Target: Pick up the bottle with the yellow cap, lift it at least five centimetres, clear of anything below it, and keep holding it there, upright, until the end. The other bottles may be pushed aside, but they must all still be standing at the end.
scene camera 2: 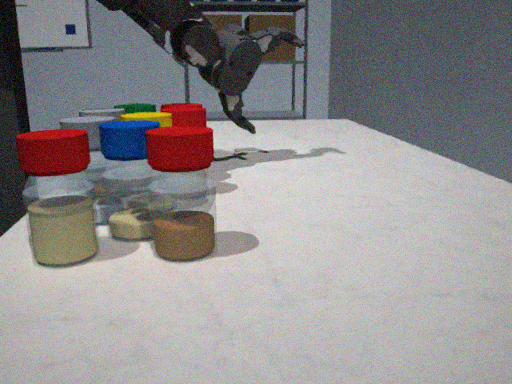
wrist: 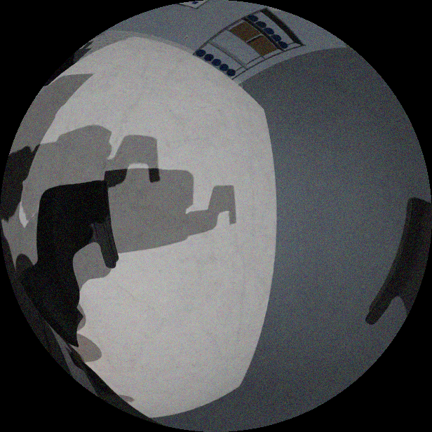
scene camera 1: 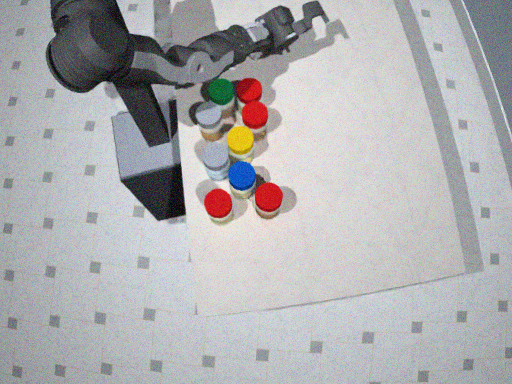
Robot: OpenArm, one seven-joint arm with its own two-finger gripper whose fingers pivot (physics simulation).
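Observation:
The yellow-capped bottle point(scene camera 1: 240, 140) point(scene camera 2: 147, 117) stands upright in the middle of the cluster. The blue-capped bottle point(scene camera 1: 242, 176) point(scene camera 2: 129, 140) is close in front of it, a grey-capped bottle point(scene camera 1: 216, 154) is beside it toward the robot base, and a red-capped bottle point(scene camera 1: 255, 115) is just behind it. In scene camera 2 its lower part is hidden behind other bottles. My gripper point(scene camera 1: 307, 36) point(scene camera 2: 277, 87) point(wrist: 227, 253) is open and empty, fingers spread wide, above the table beyond the far end of the cluster. It is tilted, one finger low and one high. The yellow cap does not show in the wrist view.
A green-capped bottle point(scene camera 1: 221, 91), another red-capped bottle point(scene camera 1: 249, 90) and a second grey-capped bottle point(scene camera 1: 208, 115) stand at the back. Two red-capped bottles point(scene camera 1: 218, 203) point(scene camera 1: 268, 197) stand at the front. All bottles look upright. The table point(scene camera 1: 350, 175) extends right of them. A shelf unit stands beyond.

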